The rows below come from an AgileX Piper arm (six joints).
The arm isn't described. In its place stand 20 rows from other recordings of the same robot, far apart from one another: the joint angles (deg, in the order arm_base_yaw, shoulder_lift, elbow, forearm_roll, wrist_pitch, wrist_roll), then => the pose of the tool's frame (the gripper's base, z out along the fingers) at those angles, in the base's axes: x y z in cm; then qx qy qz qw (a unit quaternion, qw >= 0).
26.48 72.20 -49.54 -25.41 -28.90 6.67 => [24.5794, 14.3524, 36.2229, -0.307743, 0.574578, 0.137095, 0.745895]
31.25 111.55 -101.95 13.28 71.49 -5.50 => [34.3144, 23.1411, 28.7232, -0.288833, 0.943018, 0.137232, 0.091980]
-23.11 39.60 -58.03 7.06 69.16 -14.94 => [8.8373, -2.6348, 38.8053, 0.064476, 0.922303, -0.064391, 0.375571]
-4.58 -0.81 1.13 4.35 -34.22 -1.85 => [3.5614, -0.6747, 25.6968, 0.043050, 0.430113, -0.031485, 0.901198]
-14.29 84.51 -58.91 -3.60 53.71 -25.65 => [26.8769, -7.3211, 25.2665, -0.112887, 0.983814, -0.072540, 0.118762]
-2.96 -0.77 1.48 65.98 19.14 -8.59 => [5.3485, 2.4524, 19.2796, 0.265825, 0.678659, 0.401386, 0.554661]
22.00 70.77 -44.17 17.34 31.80 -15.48 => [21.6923, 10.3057, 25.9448, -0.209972, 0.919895, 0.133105, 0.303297]
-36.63 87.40 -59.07 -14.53 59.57 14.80 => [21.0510, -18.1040, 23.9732, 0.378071, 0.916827, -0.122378, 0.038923]
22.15 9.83 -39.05 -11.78 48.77 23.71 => [1.5081, -0.8946, 34.6768, 0.004435, 0.786813, 0.142788, 0.600431]
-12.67 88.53 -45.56 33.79 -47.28 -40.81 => [30.9325, -10.7649, 27.5157, 0.131061, 0.671476, -0.317371, 0.656672]
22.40 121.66 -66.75 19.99 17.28 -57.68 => [36.2509, 15.9410, 8.2582, -0.504480, 0.837047, 0.020383, 0.210800]
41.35 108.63 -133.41 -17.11 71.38 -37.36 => [31.6800, 24.5008, 46.4767, -0.560788, 0.706612, -0.133854, 0.410242]
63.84 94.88 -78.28 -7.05 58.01 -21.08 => [16.0326, 30.4914, 28.7464, -0.680006, 0.709319, 0.011232, 0.185289]
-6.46 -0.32 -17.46 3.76 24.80 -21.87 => [3.1069, -0.0999, 27.4245, -0.084648, 0.714195, -0.140212, 0.680515]
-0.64 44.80 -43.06 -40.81 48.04 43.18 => [13.9075, -4.5781, 33.7905, 0.215672, 0.845845, -0.175842, 0.455095]
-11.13 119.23 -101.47 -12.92 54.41 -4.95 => [44.4944, -10.4400, 23.4582, 0.006491, 0.975070, -0.129133, 0.180338]
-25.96 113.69 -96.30 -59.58 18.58 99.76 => [42.0217, -23.2400, 30.0891, 0.520712, 0.639817, -0.038990, 0.563891]
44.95 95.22 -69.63 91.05 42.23 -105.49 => [21.8710, 30.4735, 31.0447, -0.556185, 0.561352, 0.426844, 0.439712]
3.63 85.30 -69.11 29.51 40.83 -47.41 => [32.0585, 4.9704, 31.6345, -0.278399, 0.880354, 0.086979, 0.374040]
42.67 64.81 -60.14 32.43 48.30 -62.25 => [14.1645, 18.0124, 36.1392, -0.650646, 0.624386, 0.198887, 0.383725]
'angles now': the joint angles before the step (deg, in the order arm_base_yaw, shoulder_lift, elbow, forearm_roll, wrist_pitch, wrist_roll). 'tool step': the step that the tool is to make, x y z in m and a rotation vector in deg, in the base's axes. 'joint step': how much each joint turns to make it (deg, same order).
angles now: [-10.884, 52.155, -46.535, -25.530, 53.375, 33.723]
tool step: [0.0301, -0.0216, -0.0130, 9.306, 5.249, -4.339]
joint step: [-8.223, 10.068, -4.532, 10.867, 0.355, -5.853]
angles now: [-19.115, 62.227, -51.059, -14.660, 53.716, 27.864]
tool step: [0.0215, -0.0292, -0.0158, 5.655, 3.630, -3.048]
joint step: [-7.129, 8.567, -3.492, 6.567, -0.458, -5.726]
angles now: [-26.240, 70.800, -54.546, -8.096, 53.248, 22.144]
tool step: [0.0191, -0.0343, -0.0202, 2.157, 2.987, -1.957]
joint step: [-5.414, 8.627, -3.310, 2.103, -2.071, -4.087]
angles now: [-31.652, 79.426, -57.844, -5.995, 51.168, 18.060]
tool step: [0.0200, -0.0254, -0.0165, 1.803, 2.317, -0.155]
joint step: [-2.465, 7.696, -4.398, 1.334, -0.582, -2.873]
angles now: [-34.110, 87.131, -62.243, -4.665, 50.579, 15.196]
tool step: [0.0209, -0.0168, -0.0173, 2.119, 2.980, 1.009]
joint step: [-0.536, 7.144, -4.709, 0.756, 1.109, -1.993]
